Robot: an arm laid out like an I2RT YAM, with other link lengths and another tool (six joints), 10 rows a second.
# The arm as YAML. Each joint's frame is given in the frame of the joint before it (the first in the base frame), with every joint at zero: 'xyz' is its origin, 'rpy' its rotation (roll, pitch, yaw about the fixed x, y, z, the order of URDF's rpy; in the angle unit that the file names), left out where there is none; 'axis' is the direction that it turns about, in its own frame. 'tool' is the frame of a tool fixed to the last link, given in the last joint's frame.
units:
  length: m
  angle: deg
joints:
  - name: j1
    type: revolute
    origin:
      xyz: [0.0, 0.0, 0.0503]
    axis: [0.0, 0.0, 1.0]
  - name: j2
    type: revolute
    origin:
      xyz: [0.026, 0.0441, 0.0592]
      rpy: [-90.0, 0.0, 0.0]
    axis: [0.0, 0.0, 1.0]
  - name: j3
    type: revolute
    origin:
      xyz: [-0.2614, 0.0, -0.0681]
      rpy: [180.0, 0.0, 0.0]
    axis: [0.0, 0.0, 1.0]
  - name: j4
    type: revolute
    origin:
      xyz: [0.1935, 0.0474, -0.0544]
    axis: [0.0, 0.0, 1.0]
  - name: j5
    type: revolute
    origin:
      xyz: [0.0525, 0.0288, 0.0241]
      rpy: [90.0, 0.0, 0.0]
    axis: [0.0, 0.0, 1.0]
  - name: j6
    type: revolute
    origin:
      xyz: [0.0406, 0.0, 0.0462]
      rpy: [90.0, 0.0, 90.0]
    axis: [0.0, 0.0, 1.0]
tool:
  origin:
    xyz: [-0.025, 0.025, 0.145]
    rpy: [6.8, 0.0, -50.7]
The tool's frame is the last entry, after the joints.
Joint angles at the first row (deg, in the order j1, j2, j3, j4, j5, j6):
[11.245, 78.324, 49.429, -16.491, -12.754, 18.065]
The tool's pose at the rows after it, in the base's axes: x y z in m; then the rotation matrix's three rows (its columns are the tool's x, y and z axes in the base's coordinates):
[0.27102 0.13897 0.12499], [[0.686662 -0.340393 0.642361], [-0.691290 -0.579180 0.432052], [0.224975 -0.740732 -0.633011]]
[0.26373 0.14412 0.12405], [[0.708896 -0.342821 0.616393], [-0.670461 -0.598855 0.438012], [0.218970 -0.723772 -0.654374]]
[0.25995 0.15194 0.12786], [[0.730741 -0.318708 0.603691], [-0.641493 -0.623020 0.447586], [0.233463 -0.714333 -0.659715]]
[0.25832 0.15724 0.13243], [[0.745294 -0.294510 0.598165], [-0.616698 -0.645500 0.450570], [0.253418 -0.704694 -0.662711]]
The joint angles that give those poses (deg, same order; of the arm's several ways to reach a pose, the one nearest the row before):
[12.076, 78.325, 49.560, -18.588, -13.147, 18.021]
[13.716, 78.391, 50.523, -21.037, -12.600, 17.803]
[16.011, 78.390, 52.054, -22.700, -11.617, 17.344]
[17.802, 78.433, 53.735, -24.250, -10.503, 16.687]

